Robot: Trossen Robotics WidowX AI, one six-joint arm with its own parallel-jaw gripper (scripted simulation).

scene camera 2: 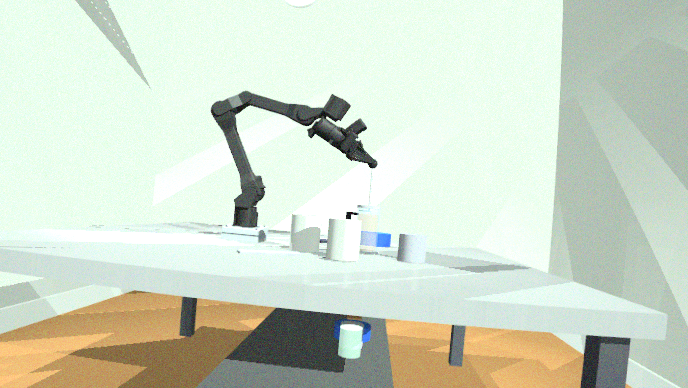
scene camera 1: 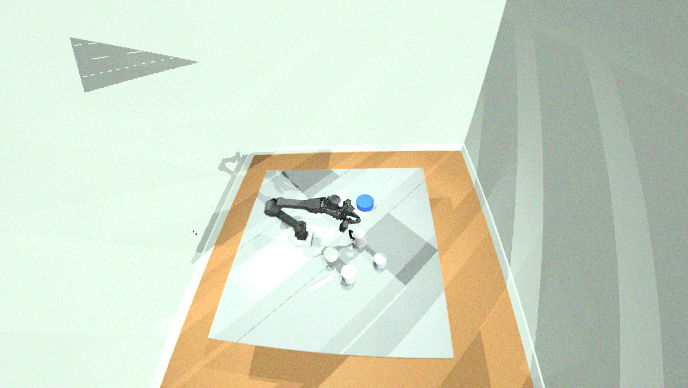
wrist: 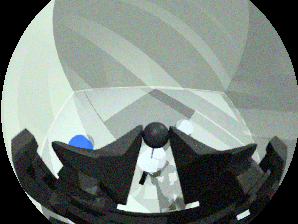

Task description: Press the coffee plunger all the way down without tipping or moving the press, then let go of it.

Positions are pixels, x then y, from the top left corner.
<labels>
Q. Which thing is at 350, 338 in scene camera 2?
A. A pale cup.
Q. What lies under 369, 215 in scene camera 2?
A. A coffee press.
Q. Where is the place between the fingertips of the gripper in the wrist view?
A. At 155, 129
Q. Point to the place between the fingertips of the gripper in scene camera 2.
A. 375, 163
</labels>
